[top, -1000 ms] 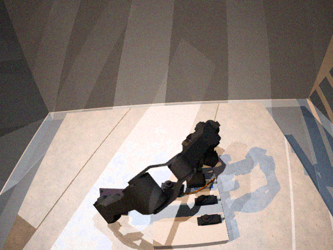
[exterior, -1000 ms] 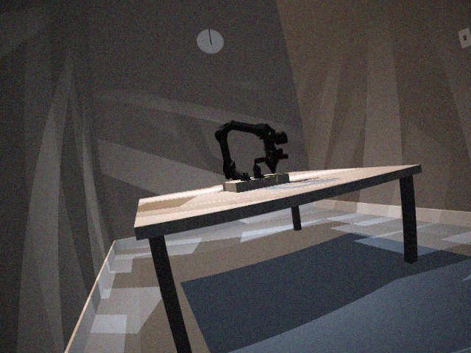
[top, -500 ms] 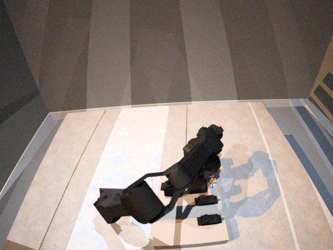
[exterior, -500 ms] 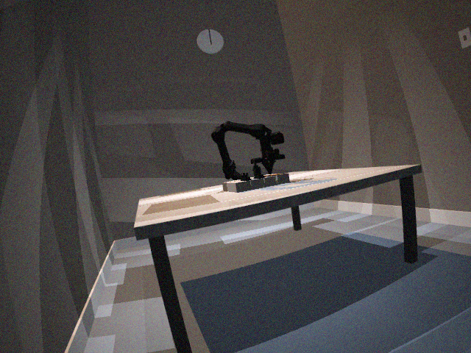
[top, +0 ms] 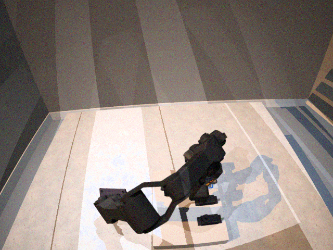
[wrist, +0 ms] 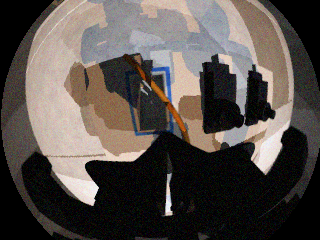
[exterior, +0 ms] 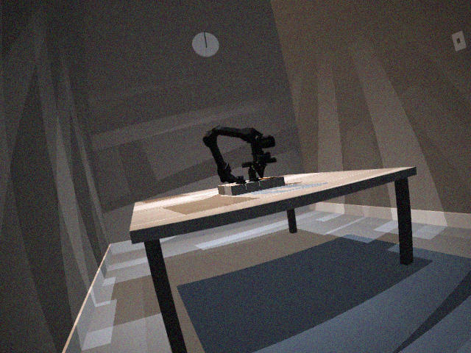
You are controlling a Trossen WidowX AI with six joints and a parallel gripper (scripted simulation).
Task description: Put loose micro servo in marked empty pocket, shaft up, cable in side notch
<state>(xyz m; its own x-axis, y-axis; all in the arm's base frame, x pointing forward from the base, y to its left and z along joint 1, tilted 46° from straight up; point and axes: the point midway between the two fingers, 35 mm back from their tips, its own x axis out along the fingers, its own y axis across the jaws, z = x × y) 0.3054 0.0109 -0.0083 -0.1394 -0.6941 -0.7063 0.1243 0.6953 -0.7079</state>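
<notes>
Right now my gripper tip is 8 cm past the robot deck, 5 cm to the left of it and 3 cm above it.
</notes>
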